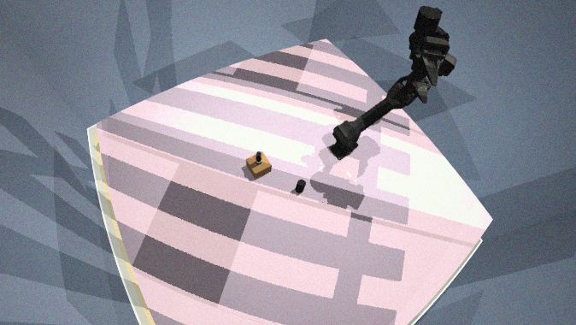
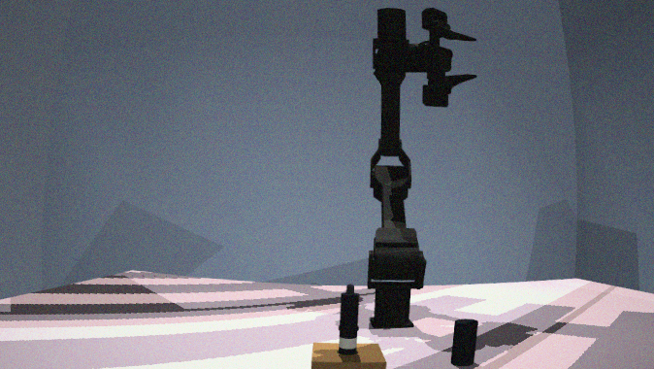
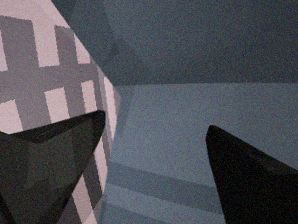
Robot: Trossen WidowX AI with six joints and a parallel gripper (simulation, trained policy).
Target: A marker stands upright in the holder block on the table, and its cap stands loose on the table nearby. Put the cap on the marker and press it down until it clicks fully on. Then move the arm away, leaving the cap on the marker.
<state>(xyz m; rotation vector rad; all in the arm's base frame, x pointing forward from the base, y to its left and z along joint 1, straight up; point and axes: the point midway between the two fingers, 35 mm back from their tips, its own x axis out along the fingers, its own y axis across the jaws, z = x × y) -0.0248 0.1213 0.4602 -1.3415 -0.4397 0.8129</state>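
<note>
My gripper tip is 23 cm short of the black cap, 9 cm to the left of it and 43 cm above it. Round my gripper tip: tan holder block 31 cm ahead, 23 cm to the right, 43 cm below.
</note>
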